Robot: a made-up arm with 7 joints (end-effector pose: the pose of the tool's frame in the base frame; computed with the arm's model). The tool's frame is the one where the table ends.
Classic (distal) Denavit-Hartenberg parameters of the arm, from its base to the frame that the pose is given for. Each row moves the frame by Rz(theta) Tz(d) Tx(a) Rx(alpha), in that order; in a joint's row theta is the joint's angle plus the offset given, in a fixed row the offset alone. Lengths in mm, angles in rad.
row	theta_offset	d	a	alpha
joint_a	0	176	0	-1.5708
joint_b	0	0	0	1.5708
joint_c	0	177	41	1.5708
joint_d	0	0	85	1.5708
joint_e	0	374	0	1.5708
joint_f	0	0	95	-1.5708
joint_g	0	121	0	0
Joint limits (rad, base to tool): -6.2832..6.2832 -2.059..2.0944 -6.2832..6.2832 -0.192..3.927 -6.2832..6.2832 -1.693..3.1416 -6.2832..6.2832
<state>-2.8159 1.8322 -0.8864 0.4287 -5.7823 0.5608 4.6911</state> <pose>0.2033 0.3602 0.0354 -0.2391 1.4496 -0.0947</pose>
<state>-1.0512 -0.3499 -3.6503 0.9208 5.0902 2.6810 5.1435</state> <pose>0.1289 0.3023 0.1223 0.3800 0.7614 -1.2020</pose>
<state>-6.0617 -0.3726 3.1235 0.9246 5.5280 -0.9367 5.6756</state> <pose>-0.4329 -0.1971 0.1142 1.3847 -1.1098 -0.1350</pose>
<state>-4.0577 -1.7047 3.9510 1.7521 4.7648 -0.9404 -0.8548</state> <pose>0.4956 -0.0119 -0.0230 1.5030 1.1284 2.1962</pose>
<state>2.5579 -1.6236 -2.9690 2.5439 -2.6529 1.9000 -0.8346</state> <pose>0.5079 -0.3945 0.0280 0.6223 0.4540 -1.5688</pose>
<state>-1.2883 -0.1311 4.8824 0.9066 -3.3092 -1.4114 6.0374</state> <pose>-0.2307 -0.0935 0.1339 -2.7454 -1.1582 -0.7135</pose>
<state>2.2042 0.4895 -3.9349 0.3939 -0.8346 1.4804 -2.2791</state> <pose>-0.0535 -0.3073 -0.0058 -2.0513 -1.2733 0.2134</pose>
